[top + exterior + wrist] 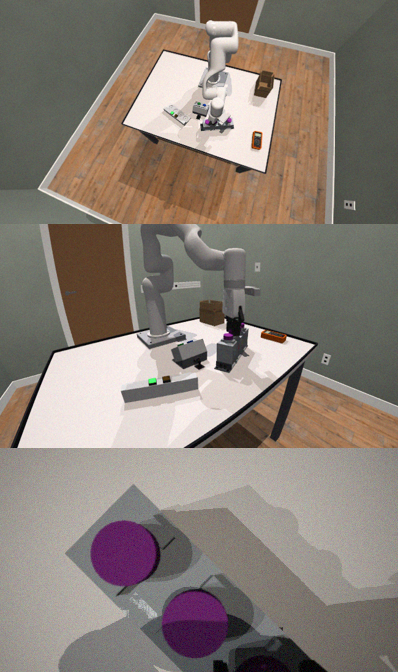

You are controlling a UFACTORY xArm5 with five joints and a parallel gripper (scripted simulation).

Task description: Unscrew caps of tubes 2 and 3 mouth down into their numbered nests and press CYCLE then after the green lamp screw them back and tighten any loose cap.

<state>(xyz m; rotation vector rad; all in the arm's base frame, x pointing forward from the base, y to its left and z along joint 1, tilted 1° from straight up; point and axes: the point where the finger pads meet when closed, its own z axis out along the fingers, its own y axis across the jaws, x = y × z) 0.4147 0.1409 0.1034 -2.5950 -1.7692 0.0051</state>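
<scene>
Now: hand 50 mm to the right of the purple cap, 20 mm past it and 10 mm above it. The rest, counted from my hand: key housing: 140 mm to the right, 100 mm behind, 80 mm below; blue key: 120 mm to the right, 120 mm behind, 60 mm below; grey decapping station: 130 mm below, 20 mm to the left, 10 mm behind.
</scene>
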